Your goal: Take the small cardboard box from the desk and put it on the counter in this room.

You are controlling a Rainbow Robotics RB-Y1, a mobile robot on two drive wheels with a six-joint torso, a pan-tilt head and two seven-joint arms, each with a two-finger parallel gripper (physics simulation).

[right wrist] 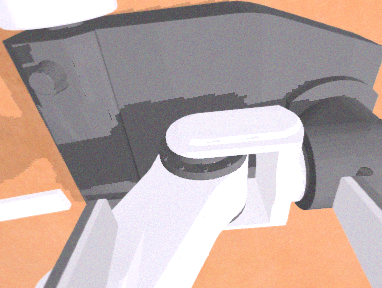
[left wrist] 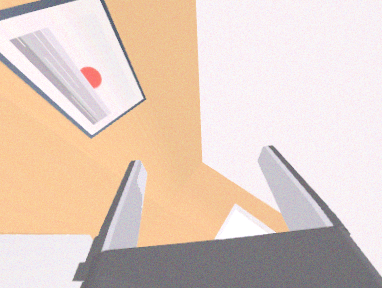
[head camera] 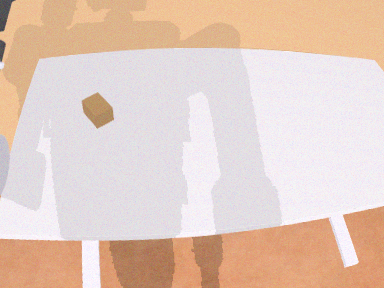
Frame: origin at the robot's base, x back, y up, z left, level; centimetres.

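Where they show: left gripper, between the fingertips: (left wrist: pixel 201 160); right gripper, between the fingertips: (right wrist: pixel 221 202).
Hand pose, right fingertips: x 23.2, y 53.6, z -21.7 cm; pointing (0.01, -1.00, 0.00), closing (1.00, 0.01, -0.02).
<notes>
After its pixels a point has its place.
The small brown cardboard box (head camera: pixel 97 110) {x -60.6, y 77.1, z 20.4 cm} sits on the white desk (head camera: pixel 320 135) {x -59.1, y 72.2, z -48.2 cm}, in the left part of the desk in the head camera view, inside a shadow. My left gripper (left wrist: pixel 201 160) {x -23.9, y 141.1, z 18.9 cm} is open and empty; its fingers stand wide apart in the left wrist view, and the box does not show there. My right gripper (right wrist: pixel 221 202) {x 23.2, y 53.6, z -21.7 cm} is open, its two fingers wide apart at the lower left and right of the right wrist view, with the robot's own base and lower body behind. The counter cannot be made out in these views.
In the head camera view, desk legs (head camera: pixel 91 265) (head camera: pixel 344 241) stand on the orange floor (head camera: pixel 280 260) {x -46.3, y 0.2, z -54.0 cm}. A sliver of grey-white arm (head camera: pixel 3 165) {x -6.6, y 120.9, z 16.4 cm} shows at the left edge. A framed picture (left wrist: pixel 55 65) {x -102.3, y 145.4, z 15.5 cm} hangs on the tan wall (left wrist: pixel 165 100) {x -109.4, y 195.0, z -35.0 cm} in the left wrist view.
</notes>
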